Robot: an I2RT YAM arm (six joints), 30 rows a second.
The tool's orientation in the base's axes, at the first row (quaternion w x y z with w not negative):
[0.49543, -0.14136, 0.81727, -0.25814]
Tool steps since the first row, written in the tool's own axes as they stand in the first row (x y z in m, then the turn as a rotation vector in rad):
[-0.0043, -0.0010, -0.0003, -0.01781, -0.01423, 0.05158]
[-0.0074, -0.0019, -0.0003, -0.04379, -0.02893, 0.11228]
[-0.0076, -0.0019, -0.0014, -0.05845, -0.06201, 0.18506]
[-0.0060, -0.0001, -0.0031, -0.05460, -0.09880, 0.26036]
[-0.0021, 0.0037, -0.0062, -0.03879, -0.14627, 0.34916]
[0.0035, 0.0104, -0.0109, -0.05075, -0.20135, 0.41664]
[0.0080, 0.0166, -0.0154, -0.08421, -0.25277, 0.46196]
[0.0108, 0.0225, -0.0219, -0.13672, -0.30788, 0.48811]
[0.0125, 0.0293, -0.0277, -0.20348, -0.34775, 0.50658]
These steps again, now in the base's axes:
[0.0017, 0.0014, 0.0038, 0.05354, -0.01763, 0.00174]
[0.0032, 0.0021, 0.0066, 0.11895, -0.03425, 0.00633]
[0.0023, 0.0025, 0.0072, 0.18926, -0.07498, 0.00837]
[0.0001, 0.0037, 0.0056, 0.25301, -0.12849, -0.00209]
[-0.0044, 0.0058, 0.0018, 0.32281, -0.20046, -0.02044]
[-0.0110, 0.0100, -0.0043, 0.38663, -0.25920, -0.00603]
[-0.0169, 0.0142, -0.0094, 0.44107, -0.29820, 0.03049]
[-0.0238, 0.0195, -0.0124, 0.48742, -0.32557, 0.09032]
[-0.0296, 0.0259, -0.0153, 0.53406, -0.33124, 0.15498]

